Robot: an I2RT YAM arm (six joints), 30 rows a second.
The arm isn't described. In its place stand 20 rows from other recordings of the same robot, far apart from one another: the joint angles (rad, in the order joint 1, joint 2, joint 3, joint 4, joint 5, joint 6), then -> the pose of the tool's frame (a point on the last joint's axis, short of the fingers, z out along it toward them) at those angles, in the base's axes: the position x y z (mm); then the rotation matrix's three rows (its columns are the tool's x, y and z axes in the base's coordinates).
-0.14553 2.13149 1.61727 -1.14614 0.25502 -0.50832 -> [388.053 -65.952 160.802], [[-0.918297 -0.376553 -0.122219], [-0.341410 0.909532 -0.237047], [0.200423 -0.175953 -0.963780]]
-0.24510 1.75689 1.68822 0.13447 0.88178 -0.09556 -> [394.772 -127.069 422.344], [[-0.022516 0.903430 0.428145], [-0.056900 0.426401 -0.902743], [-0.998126 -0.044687 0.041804]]
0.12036 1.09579 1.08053 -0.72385 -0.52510 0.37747 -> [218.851 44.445 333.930], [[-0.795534 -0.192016 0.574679], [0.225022 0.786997 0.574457], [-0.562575 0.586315 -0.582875]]
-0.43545 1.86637 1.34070 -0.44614 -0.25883 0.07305 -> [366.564 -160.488 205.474], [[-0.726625 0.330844 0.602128], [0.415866 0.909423 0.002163], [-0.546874 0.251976 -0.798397]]
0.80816 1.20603 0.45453 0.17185 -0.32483 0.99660 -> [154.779 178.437 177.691], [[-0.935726 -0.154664 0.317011], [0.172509 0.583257 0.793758], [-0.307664 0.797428 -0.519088]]
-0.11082 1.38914 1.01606 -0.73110 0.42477 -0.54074 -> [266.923 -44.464 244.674], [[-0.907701 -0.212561 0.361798], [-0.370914 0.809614 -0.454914], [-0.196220 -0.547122 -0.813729]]
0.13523 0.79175 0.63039 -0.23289 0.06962 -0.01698 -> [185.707 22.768 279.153], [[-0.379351 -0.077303 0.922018], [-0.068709 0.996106 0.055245], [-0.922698 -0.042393 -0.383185]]
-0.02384 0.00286 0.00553 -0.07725 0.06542 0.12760 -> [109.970 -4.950 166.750], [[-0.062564 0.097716 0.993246], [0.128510 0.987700 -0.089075], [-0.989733 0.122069 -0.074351]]
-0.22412 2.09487 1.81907 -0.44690 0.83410 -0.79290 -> [459.822 -131.861 268.321], [[-0.944791 0.025502 0.326678], [-0.275529 0.477770 -0.834158], [-0.177350 -0.878115 -0.444366]]
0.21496 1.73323 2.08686 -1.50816 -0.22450 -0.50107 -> [306.754 75.087 415.734], [[-0.641570 -0.688756 0.337642], [-0.619418 0.724824 0.301582], [-0.452448 -0.015656 -0.891653]]
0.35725 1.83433 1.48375 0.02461 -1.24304 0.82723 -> [382.101 178.602 313.227], [[-0.904440 -0.424181 -0.045371], [-0.084676 0.074266 0.993637], [-0.418112 0.902527 -0.103088]]
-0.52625 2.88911 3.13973 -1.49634 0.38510 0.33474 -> [453.532 -278.918 196.948], [[-0.586917 0.806849 0.067254], [0.693038 0.543596 -0.473499], [-0.418601 -0.231295 -0.878223]]
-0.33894 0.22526 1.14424 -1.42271 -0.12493 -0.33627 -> [-36.874 17.704 350.867], [[-0.504632 0.064052 0.860955], [-0.169241 0.970556 -0.171403], [-0.846583 -0.232205 -0.478934]]
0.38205 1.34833 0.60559 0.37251 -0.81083 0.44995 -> [245.228 126.341 213.848], [[-0.686736 -0.649870 0.325673], [0.046971 0.407418 0.912033], [-0.725388 0.641623 -0.249264]]
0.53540 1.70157 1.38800 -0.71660 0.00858 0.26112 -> [311.838 184.625 262.782], [[-0.843136 -0.298832 0.447013], [-0.199988 0.945983 0.255190], [-0.499126 0.125763 -0.857355]]
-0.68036 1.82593 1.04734 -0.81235 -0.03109 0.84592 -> [234.657 -188.474 130.052], [[-0.044260 0.999012 0.003905], [0.998349 0.044087 0.036829], [0.036620 0.005528 -0.999314]]
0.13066 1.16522 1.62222 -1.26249 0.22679 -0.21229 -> [183.986 16.104 439.653], [[-0.704763 -0.123784 0.698560], [-0.299681 0.944442 -0.134987], [-0.643040 -0.304479 -0.702703]]
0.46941 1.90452 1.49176 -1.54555 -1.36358 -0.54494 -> [273.407 177.743 244.324], [[-0.828827 -0.225572 -0.512019], [-0.539982 0.082860 0.837588], [-0.146510 0.970696 -0.190482]]
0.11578 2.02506 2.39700 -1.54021 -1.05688 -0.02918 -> [372.017 74.476 411.476], [[-0.901982 -0.422142 0.090690], [-0.119340 0.445599 0.887243], [-0.414954 0.789454 -0.452301]]
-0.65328 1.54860 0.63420 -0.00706 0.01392 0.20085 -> [220.025 -169.029 132.673], [[-0.497192 0.728250 0.471649], [0.631755 0.676464 -0.378525], [-0.594715 0.109767 -0.796408]]
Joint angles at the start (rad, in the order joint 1, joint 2, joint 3, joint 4, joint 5, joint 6):
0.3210 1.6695 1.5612 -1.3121 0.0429 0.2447
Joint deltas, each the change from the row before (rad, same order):
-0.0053 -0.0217 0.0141 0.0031 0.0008 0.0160
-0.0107 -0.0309 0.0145 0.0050 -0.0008 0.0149
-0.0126 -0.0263 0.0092 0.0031 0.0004 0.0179
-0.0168 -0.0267 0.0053 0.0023 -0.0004 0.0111
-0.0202 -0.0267 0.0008 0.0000 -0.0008 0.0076
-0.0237 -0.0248 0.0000 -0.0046 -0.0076 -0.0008
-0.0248 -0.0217 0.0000 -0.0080 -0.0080 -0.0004
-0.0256 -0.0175 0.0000 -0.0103 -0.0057 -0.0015
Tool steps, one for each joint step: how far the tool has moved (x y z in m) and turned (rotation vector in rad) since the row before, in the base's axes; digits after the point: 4 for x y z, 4 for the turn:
-0.0022 -0.0025 0.0102 0.0142 -0.0370 -0.0212
-0.0037 -0.0046 0.0129 0.0194 -0.0474 -0.0251
-0.0036 -0.0051 0.0100 0.0156 -0.0364 -0.0300
-0.0040 -0.0063 0.0089 0.0132 -0.0324 -0.0273
-0.0045 -0.0073 0.0075 0.0104 -0.0260 -0.0271
-0.0047 -0.0078 0.0064 0.0115 -0.0179 -0.0203
-0.0046 -0.0078 0.0053 0.0101 -0.0118 -0.0216
-0.0040 -0.0077 0.0040 0.0060 -0.0061 -0.0221

